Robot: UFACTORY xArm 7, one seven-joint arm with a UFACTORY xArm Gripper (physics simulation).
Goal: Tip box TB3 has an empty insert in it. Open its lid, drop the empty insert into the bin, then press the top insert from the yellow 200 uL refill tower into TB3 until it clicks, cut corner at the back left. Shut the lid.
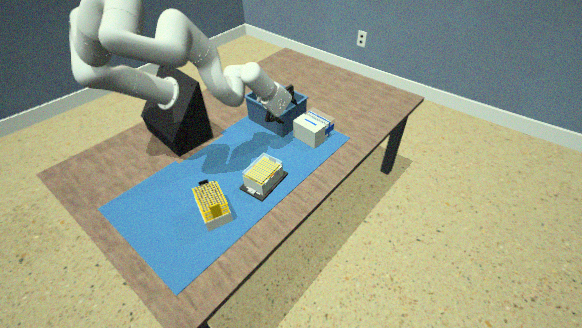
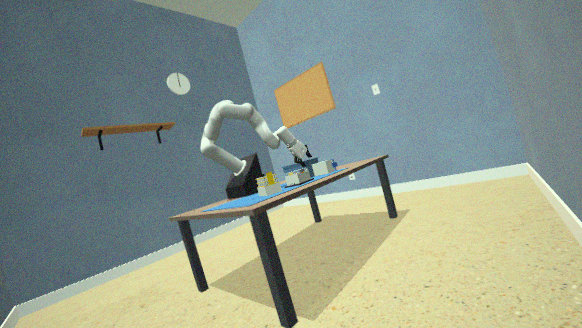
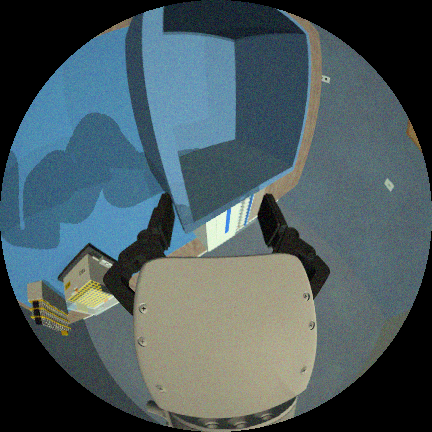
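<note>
Tip box TB3 (image 1: 256, 185) (image 2: 298, 178) (image 3: 80, 272) sits on a dark base on the blue mat, with a yellow grid at its top under a clear lid that looks shut. The yellow refill tower (image 1: 211, 202) (image 2: 269, 186) (image 3: 49, 311) stands beside it on a pale base, with several stacked yellow layers. The blue bin (image 1: 263, 120) (image 2: 288, 169) (image 3: 134, 95) stands at the far end; no insert shows in the visible part of its inside. My gripper (image 1: 287, 109) (image 2: 305, 157) (image 3: 217, 203) is open and empty, tilted above the bin's near end, away from TB3 and the tower.
A white box with blue markings (image 1: 309, 132) (image 2: 322, 168) (image 3: 217, 234) stands right beside the bin, with a blue part on its side. The blue mat (image 1: 160, 235) lies on the wooden table (image 1: 345, 80). The arm's black pedestal (image 1: 180, 120) (image 2: 245, 177) stands at the table's back side.
</note>
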